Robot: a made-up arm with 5 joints. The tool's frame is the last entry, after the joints.
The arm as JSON. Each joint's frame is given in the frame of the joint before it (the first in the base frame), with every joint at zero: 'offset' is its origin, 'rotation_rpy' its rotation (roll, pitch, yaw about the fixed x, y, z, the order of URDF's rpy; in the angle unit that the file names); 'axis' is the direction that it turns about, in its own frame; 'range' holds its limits. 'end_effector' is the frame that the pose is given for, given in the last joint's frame.
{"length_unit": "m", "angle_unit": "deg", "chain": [
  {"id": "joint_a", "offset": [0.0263, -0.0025, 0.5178], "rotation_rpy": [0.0, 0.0, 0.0], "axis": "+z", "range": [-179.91, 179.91]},
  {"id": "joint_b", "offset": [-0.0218, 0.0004, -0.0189], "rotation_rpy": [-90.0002, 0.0, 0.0], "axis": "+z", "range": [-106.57, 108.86]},
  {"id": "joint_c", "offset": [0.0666, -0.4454, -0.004], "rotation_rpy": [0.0, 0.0, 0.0], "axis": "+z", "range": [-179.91, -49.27]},
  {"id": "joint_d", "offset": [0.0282, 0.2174, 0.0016], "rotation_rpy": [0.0, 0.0, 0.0], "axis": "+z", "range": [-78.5, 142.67]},
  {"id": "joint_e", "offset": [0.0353, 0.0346, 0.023], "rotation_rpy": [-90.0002, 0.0, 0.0], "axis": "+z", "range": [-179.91, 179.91]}
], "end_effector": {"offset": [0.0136, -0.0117, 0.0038], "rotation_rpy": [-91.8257, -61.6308, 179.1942]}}
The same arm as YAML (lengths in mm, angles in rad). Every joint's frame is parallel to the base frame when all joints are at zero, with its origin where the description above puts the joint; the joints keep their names.
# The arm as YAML. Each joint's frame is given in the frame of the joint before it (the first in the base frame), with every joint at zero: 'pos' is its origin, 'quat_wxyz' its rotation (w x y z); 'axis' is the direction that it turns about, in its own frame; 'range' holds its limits. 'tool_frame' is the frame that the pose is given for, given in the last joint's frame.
length_unit: mm
angle_unit: rad
joints:
  - joint: joint_a
    pos: [26.3, -2.5, 517.8]
    quat_wxyz: [1.0, 0.0, 0.0, 0.0]
    axis: [0.0, 0.0, 1.0]
    range: [-3.14, 3.14]
  - joint: joint_b
    pos: [-21.8, 0.4, -18.9]
    quat_wxyz: [1.0, 0.0, 0.0, 0.0]
    axis: [0.0, 1.0, 0.0]
    range: [-1.86, 1.9]
  - joint: joint_c
    pos: [66.6, -4.0, 445.4]
    quat_wxyz: [1.0, 0.0, 0.0, 0.0]
    axis: [0.0, 1.0, 0.0]
    range: [-3.14, -0.8599]
  - joint: joint_d
    pos: [28.2, 1.6, -217.4]
    quat_wxyz: [1.0, 0.0, 0.0, 0.0]
    axis: [0.0, 1.0, 0.0]
    range: [-1.3701, 2.4901]
  - joint: joint_e
    pos: [35.3, 23.0, -34.6]
    quat_wxyz: [1.0, 0.0, 0.0, 0.0]
    axis: [0.0, 0.0, -1.0]
    range: [-3.14, 3.14]
tool_frame:
  pos: [13.6, 11.7, -3.8]
  quat_wxyz: [0.352067, -0.372151, 0.594927, 0.619366]

